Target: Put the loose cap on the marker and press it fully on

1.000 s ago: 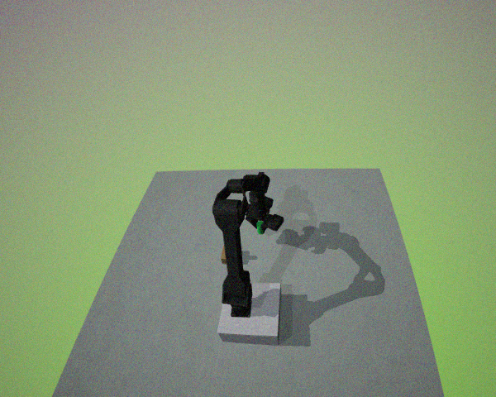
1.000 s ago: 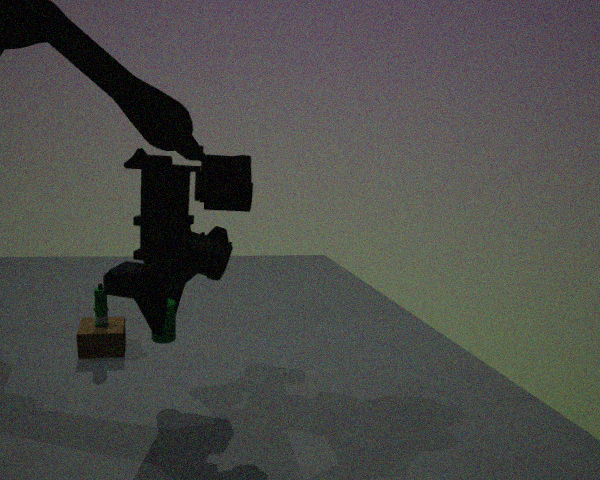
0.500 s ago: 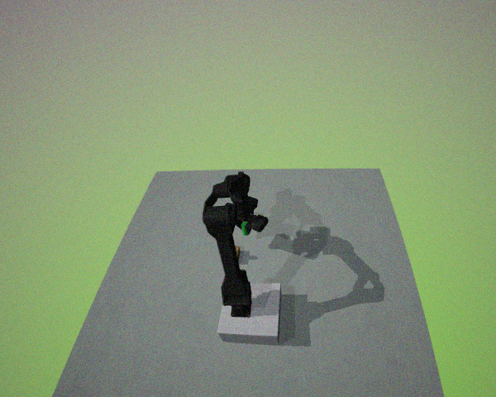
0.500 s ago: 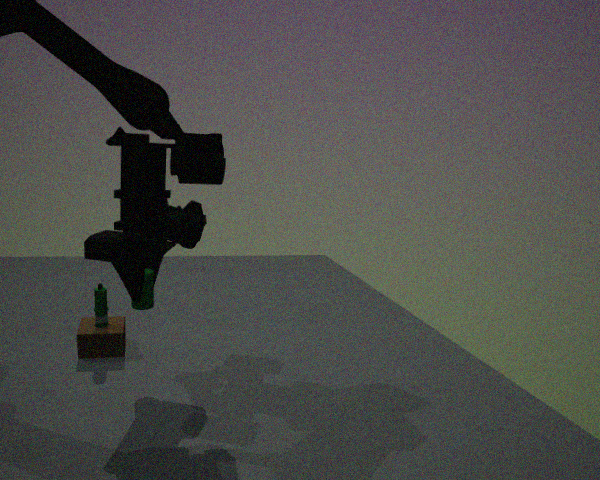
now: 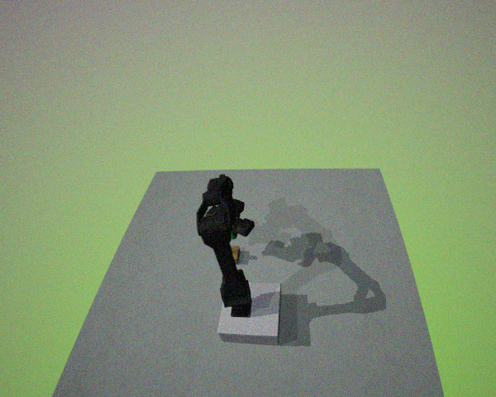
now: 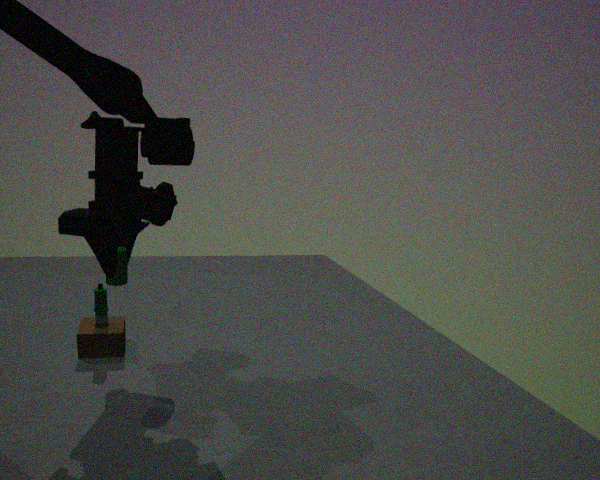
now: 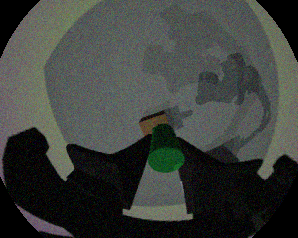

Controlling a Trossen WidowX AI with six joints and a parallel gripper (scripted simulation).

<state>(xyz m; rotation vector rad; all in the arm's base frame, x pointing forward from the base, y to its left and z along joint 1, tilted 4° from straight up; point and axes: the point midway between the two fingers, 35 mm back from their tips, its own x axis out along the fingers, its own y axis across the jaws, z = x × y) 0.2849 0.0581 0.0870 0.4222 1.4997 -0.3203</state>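
Right now the brown holder block is 2 cm behind my gripper tip, 2 cm to the left of it and 11 cm below it. From my gripper tip the other things lie so: green cap (1 cm above).
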